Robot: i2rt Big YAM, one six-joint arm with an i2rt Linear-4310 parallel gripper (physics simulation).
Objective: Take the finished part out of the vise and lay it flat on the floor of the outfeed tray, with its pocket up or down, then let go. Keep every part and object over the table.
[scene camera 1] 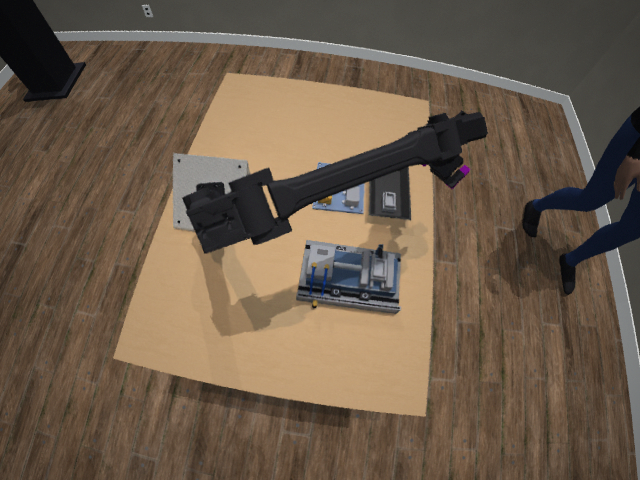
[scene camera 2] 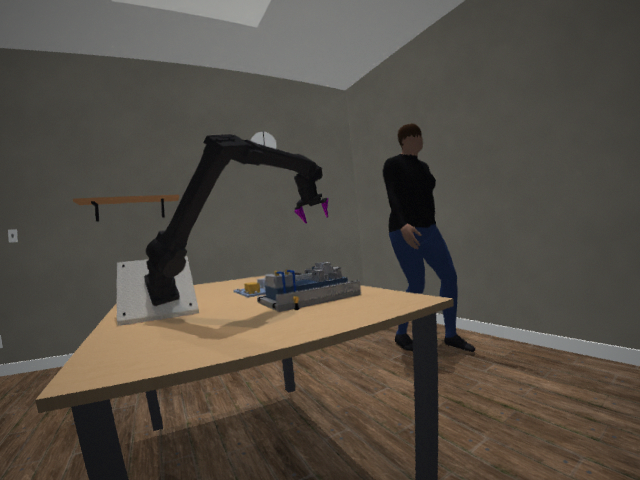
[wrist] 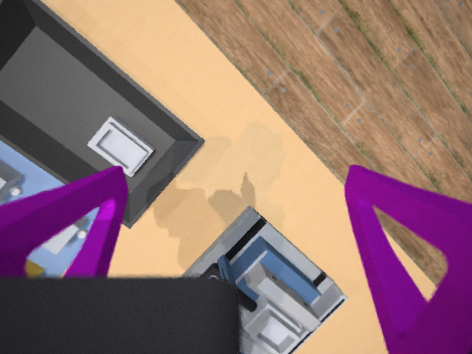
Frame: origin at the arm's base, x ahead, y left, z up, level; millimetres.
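Seen in the pictures: gripper, between the fingertips: point(scene camera 1: 439, 175) point(scene camera 2: 316, 220) point(wrist: 236, 178); arm's base, origin of its link: point(scene camera 2: 161, 288).
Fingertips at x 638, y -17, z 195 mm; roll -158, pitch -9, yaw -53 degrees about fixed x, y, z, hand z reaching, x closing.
Observation:
Offsets run from my fingertips to a thing's top centre. "spot": to the spot under its first point.
The finished part @[dx -142, dy -197, dz -164 mm] point(scene camera 1: 378, 268) point(wrist: 274, 332), a light grey block with its pocket up, sits between the jaws of the grey and blue vise @[dx -209, dy -190, dz -180 mm] point(scene camera 1: 347, 279) point(scene camera 2: 320, 295) point(wrist: 295, 270). The dark outfeed tray point(scene camera 1: 390, 180) point(wrist: 55, 75) lies beside the vise. A similar grey pocketed part @[dx -72, dy +65, dz -232 mm] point(scene camera 1: 389, 200) point(wrist: 121, 146) lies flat in the tray near its vise-side end, pocket up. My gripper point(scene camera 1: 443, 173) point(scene camera 2: 316, 220) point(wrist: 236, 178) is wide open and empty, high above the table's far edge area, pointing down. In the wrist view, part of the vise is hidden behind the dark gripper body.
A blue plate @[dx -234, dy +132, dz -270 mm] point(scene camera 1: 339, 206) point(wrist: 37, 172) with grey blocks and a yellow block @[dx -284, dy +92, dz -235 mm] point(scene camera 2: 251, 287) lies beside the tray. A dark upright piece @[spot: dx -136, dy -142, dz -184 mm] point(scene camera 1: 379, 251) stands by the vise jaws. Blue-handled tools stand on the vise's other end. A person point(scene camera 2: 410, 191) stands beyond the table.

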